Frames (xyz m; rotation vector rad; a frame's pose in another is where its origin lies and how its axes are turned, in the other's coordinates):
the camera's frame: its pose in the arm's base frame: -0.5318 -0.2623 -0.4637 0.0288 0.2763 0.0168
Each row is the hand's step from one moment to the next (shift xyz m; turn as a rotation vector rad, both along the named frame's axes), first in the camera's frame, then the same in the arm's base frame.
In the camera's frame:
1: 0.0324 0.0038 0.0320 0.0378 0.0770 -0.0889
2: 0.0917 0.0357 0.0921 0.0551 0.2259 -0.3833
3: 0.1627 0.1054 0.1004 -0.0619 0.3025 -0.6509
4: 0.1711 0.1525 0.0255 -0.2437 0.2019 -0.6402
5: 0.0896 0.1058 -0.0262 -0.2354 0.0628 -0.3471
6: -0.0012 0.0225 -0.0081 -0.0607 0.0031 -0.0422
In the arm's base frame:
1: 0.0399 0.0036 0.0221 0.0111 0.0801 -0.0934
2: 0.1129 0.0352 0.0647 -0.0545 0.2369 -0.3767
3: 0.1826 0.1061 0.0555 -0.2411 0.3181 -0.5998
4: 0.1696 0.1553 -0.0174 -0.4117 0.2135 -0.5430
5: 0.0777 0.1083 -0.0464 -0.3220 0.0670 -0.2677
6: -0.0036 0.0227 -0.0068 -0.0699 0.0030 -0.0239

